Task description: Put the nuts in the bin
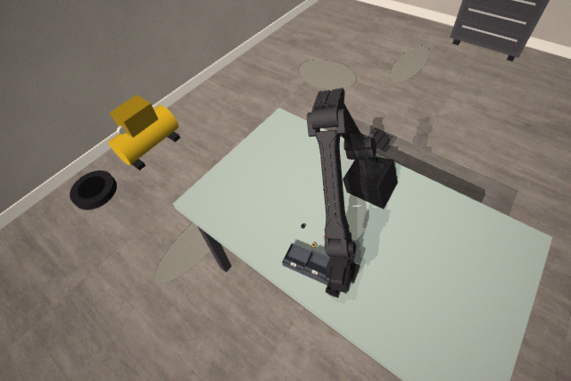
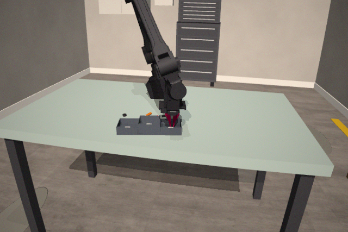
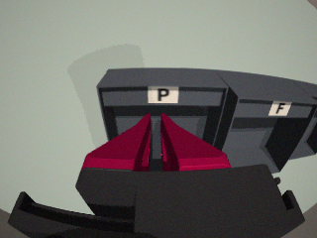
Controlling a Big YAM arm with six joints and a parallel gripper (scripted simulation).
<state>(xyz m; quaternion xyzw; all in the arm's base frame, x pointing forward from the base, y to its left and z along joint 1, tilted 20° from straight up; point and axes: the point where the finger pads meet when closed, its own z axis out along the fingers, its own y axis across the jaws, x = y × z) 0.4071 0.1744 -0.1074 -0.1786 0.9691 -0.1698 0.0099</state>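
Right now the black bolt is 130 mm behind my hand, 70 mm to the right of it and 20 mm below it. The rest, counted from my hand: black nut 60 mm behind, 250 mm to the right, 20 mm below; red cylinder 70 mm behind, 100 mm to the right, 20 mm below; orange piece 100 mm behind, 150 mm to the right, 20 mm below.
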